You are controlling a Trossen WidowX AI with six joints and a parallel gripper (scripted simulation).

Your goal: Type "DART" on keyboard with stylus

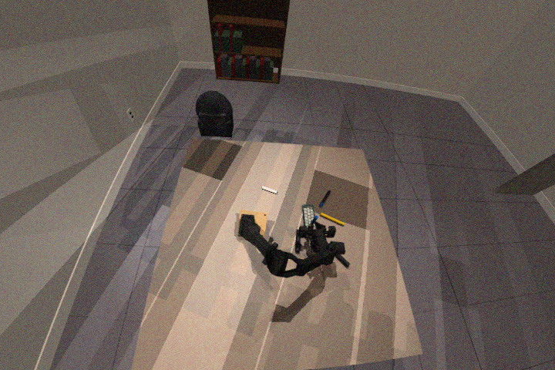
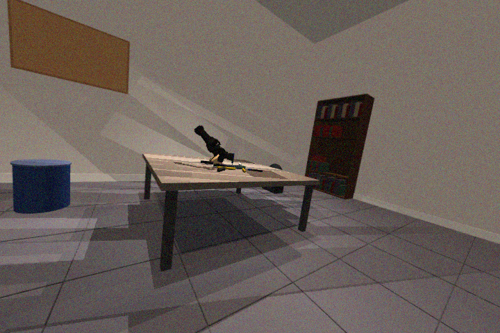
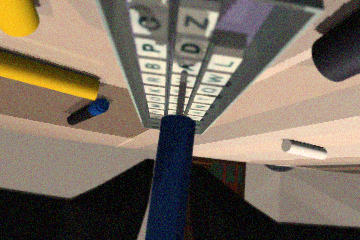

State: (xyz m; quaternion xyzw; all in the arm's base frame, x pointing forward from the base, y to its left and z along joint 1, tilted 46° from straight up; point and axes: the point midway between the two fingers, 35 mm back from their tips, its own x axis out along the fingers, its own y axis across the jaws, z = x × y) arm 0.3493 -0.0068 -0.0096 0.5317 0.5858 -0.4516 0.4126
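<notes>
Right now the blue stylus is 10 mm below my gripper tip. Also, from my gripper tip: yellow pencil 130 mm ahead, 60 mm to the left, 60 mm below; then white pen 250 mm behind, 210 mm to the left, 60 mm below.
</notes>
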